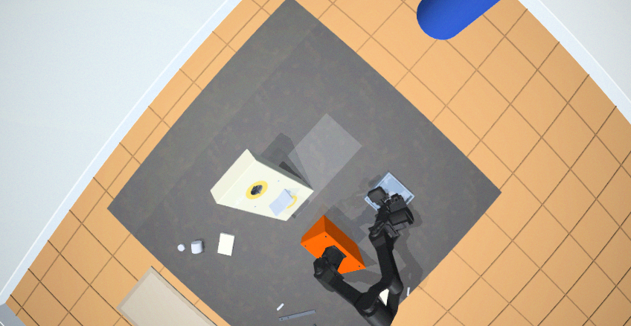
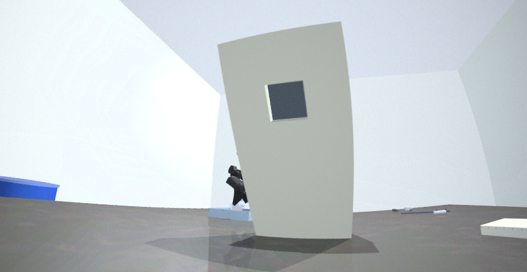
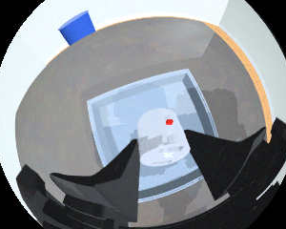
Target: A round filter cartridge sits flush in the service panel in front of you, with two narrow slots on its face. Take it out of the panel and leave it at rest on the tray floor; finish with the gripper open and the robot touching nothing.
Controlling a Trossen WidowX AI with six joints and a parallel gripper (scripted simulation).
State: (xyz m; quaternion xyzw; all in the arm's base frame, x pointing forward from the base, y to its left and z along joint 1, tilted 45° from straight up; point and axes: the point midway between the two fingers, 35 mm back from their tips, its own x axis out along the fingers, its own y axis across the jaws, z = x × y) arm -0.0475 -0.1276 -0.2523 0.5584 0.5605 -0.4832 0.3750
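The round filter cartridge is right at my gripper tip. Round my gripper tip: cream service panel 38 cm ahead, 30 cm to the left, 11 cm above.
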